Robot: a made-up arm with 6 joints.
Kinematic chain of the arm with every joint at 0, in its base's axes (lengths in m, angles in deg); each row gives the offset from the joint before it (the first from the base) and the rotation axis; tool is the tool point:
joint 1: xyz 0 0 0.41 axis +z
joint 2: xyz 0 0 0 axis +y
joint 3: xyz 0 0 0.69 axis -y
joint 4: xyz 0 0 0 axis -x
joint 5: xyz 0.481 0 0 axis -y
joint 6: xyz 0 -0.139 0 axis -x
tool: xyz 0 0 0
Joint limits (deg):
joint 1: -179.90..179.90
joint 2: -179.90..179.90
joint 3: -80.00..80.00
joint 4: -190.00..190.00
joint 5: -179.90..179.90
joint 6: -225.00..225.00
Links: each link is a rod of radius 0.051 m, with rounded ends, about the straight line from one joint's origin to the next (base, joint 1, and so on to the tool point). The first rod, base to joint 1, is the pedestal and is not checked.
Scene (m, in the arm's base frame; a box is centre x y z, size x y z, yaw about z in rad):
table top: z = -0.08
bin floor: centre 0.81 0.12 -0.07 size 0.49 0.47 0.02 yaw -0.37
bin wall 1: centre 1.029 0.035 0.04 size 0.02 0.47 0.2 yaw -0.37
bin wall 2: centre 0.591 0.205 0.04 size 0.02 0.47 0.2 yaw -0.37
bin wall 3: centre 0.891 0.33 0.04 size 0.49 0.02 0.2 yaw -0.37
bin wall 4: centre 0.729 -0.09 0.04 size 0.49 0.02 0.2 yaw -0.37
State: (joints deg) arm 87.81 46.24 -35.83 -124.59 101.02 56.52
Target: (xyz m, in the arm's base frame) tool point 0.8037 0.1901 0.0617
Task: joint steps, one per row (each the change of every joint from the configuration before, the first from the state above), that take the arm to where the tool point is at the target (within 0.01 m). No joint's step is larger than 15 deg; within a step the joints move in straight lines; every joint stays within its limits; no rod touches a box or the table.
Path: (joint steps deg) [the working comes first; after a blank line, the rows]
Joints at the target: 8.53 79.47 20.52 -119.65 101.02 56.52
Straight joint move there: touches bin wall 2, bin wall 3.

1: -13.19 2.82 7.98 0.96 0.00 0.00
2: -13.20 2.81 7.99 0.96 0.00 0.00
3: -13.19 2.82 7.98 0.95 0.00 0.00
4: -13.19 2.82 7.99 0.96 0.00 0.00
5: -13.20 2.82 7.98 0.96 0.00 0.00
6: -13.19 2.81 7.99 0.96 0.00 0.00
7: -0.06 8.17 4.22 -0.40 0.00 0.00
8: -0.06 8.16 4.22 -0.41 0.00 0.00

